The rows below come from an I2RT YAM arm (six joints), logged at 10 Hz.
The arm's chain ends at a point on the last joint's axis. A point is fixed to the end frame.
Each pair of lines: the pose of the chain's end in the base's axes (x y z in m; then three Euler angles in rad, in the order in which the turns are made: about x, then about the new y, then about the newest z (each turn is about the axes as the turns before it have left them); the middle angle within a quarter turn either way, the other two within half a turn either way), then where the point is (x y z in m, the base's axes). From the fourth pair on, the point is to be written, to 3 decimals.
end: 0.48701 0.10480 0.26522 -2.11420 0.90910 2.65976
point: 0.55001 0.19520 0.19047
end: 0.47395 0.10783 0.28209 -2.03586 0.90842 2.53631
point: 0.53843 0.19920 0.20982
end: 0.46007 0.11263 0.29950 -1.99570 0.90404 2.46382
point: 0.52519 0.20429 0.22818
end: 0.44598 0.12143 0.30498 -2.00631 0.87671 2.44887
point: 0.508 0.213 0.231
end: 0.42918 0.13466 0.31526 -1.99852 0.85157 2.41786
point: 0.489 0.227 0.241
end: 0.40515 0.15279 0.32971 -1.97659 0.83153 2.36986
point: 0.464 0.246 0.255
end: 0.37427 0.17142 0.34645 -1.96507 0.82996 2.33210
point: 0.434 0.264 0.272
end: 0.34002 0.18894 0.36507 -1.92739 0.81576 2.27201
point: 0.399 0.283 0.292
